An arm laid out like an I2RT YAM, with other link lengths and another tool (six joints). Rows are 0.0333 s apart.
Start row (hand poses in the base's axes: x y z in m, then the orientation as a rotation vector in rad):
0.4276 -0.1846 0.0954 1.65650 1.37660 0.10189
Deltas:
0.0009 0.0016 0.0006 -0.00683 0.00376 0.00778
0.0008 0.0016 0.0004 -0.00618 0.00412 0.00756
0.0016 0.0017 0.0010 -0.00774 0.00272 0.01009
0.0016 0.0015 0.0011 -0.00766 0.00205 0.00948
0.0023 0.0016 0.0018 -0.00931 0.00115 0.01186
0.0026 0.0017 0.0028 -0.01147 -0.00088 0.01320
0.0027 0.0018 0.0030 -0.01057 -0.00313 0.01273
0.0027 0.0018 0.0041 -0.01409 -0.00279 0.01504
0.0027 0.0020 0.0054 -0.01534 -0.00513 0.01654
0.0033 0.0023 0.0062 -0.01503 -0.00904 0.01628
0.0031 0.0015 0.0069 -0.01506 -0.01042 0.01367
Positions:
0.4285 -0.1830 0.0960 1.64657 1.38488 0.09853
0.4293 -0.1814 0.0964 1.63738 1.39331 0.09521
0.4309 -0.1797 0.0974 1.62479 1.40249 0.09338
0.4325 -0.1782 0.0985 1.61249 1.41061 0.09179
0.4348 -0.1766 0.1003 1.59693 1.41966 0.09112
0.4374 -0.1749 0.1031 1.57813 1.42779 0.09126
0.4401 -0.1731 0.1061 1.55980 1.43384 0.09352
0.4428 -0.1713 0.1102 1.53705 1.44131 0.09431
0.4455 -0.1693 0.1156 1.51162 1.44776 0.09684
0.4488 -0.1670 0.1218 1.48565 1.45078 0.10231
0.4519 -0.1655 0.1287 1.46118 1.45056 0.10712

